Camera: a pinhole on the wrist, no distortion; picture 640 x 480 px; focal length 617.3 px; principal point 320.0 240.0 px. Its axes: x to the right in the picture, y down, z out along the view. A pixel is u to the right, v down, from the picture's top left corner.
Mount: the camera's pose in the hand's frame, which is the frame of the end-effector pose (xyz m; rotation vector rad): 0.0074 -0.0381 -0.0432 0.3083 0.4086 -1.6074
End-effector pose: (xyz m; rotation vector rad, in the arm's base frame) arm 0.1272 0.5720 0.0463 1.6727 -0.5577 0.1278
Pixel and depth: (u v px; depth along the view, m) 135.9 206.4 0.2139
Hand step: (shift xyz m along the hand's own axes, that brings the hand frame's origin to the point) 0.0107 -0.0742 0.1774
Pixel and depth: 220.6 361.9 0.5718
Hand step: 0.1535 -0.2123 0.5013
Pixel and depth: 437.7 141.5 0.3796
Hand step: -0.0410 -0.2666 0.2705
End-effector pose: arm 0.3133 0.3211 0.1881 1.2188 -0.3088 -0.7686
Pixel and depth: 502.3 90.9 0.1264
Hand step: -0.0201 -0.1255 0.0563
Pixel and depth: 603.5 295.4 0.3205
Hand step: 0.0393 -0.3123 0.1782
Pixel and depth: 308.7 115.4 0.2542
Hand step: -0.0316 -0.1429 0.1908
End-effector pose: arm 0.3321 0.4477 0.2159 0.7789 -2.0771 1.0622
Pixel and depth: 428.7 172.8 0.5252
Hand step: -0.0325 -0.3488 0.3922
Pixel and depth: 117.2 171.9 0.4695
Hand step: -0.0103 -0.1033 0.4491
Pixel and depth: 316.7 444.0 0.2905
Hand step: 0.1166 -0.1691 0.2108
